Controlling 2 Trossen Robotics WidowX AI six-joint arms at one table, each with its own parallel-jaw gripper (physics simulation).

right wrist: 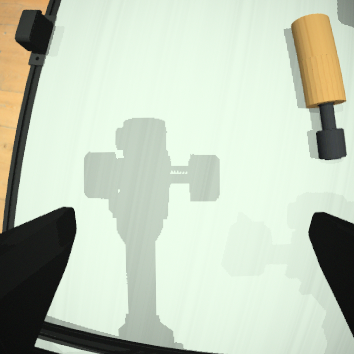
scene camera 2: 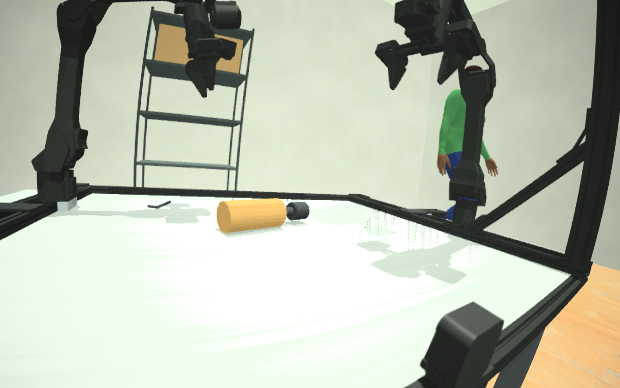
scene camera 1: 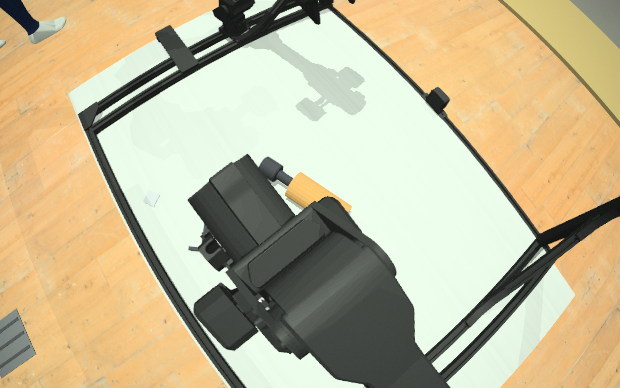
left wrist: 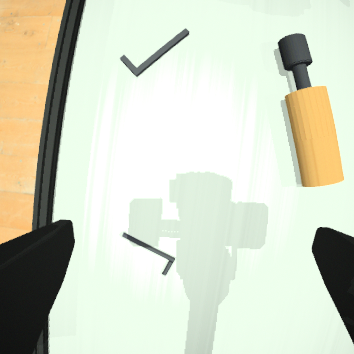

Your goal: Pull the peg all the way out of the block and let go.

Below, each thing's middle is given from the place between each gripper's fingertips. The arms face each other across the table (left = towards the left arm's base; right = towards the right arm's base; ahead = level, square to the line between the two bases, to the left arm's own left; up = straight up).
I see my right gripper 15 cm short of the peg point(left wrist: 294, 51), 18 cm to the right of it and 25 cm above it. Also, from my right hand: wooden block point(scene camera 2: 237, 215): 10 cm ahead, 24 cm to the left, 25 cm below.
The wooden block is 140 mm behind my left hand, 130 mm to the right of it and 240 mm below it. Round my left hand: peg 90 mm behind, 190 mm to the right, 240 mm below.
